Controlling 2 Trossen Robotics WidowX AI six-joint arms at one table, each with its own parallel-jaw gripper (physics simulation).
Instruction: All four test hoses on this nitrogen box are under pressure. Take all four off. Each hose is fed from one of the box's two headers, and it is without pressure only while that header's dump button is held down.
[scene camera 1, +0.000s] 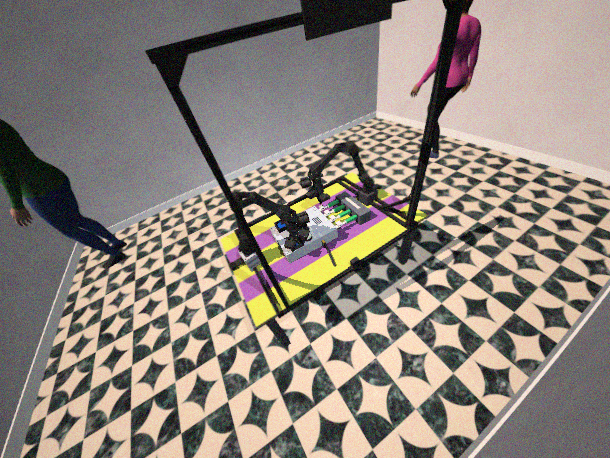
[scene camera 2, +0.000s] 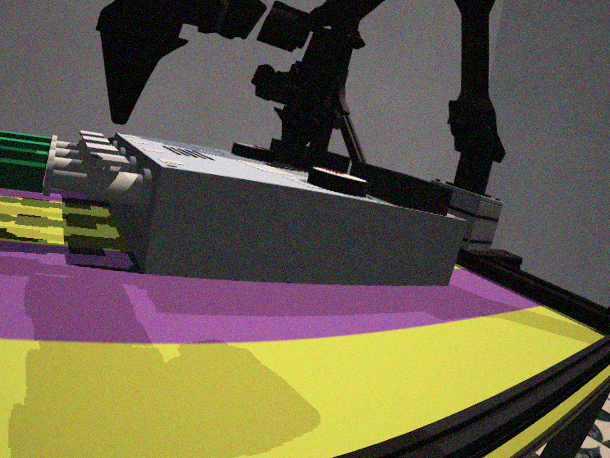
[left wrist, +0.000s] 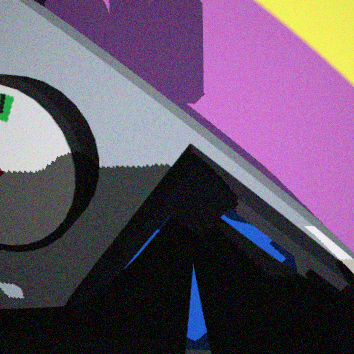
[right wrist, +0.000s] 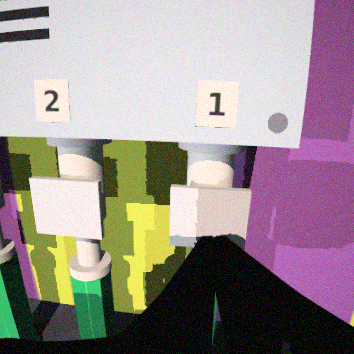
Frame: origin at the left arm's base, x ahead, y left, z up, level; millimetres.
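Seen in the pictures: right gripper, fingertip midpoint: (scene camera 1: 320, 203) (scene camera 2: 118, 123) (right wrist: 211, 246); left arm's base, origin of the base link: (scene camera 1: 248, 251) (scene camera 2: 468, 191); right arm's base, origin of the base link: (scene camera 1: 367, 190).
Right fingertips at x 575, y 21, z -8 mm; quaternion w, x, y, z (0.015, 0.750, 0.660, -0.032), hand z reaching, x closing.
Offsets run from my right fingertips to a thing's top centre. "spot": to the spot under its first point.
The grey nitrogen box (scene camera 1: 319, 229) (scene camera 2: 280, 227) (right wrist: 158, 53) stands on the striped table. Green hoses @[spot: 38 mm down, 52 mm ahead, 145 mm right] (scene camera 1: 341, 213) plug into its numbered ports. In the right wrist view, hose 2 @[spot: 39 mm down, 60 mm ahead, 80 mm right] (right wrist: 88, 302) and its white tag @[26 mm down, 9 mm back, 70 mm right] (right wrist: 67, 207) stand free. My right gripper (right wrist: 211, 246) (scene camera 1: 317, 193) is shut and empty, its tips just below the tag of hose 1 @[spot: 26 mm down, 3 mm back, 1 mm left] (right wrist: 211, 211), covering that hose. My left gripper (left wrist: 190, 216) (scene camera 1: 297, 232) (scene camera 2: 303, 145) is shut, with its tips down on the blue dump button @[22 mm down, 331 mm back, 153 mm right] (left wrist: 254, 236) (scene camera 1: 281, 224). A round gauge (left wrist: 84, 158) (scene camera 2: 337, 181) sits beside it.
A grey block @[spot: 23 mm down, 137 mm ahead, 207 mm right] (scene camera 1: 357, 209) lies at the hoses' far ends. A black gantry post (scene camera 1: 435, 114) stands at the table's right corner. A person in pink (scene camera 1: 458, 59) walks at the back right, and another person (scene camera 1: 94, 236) is at the left edge.
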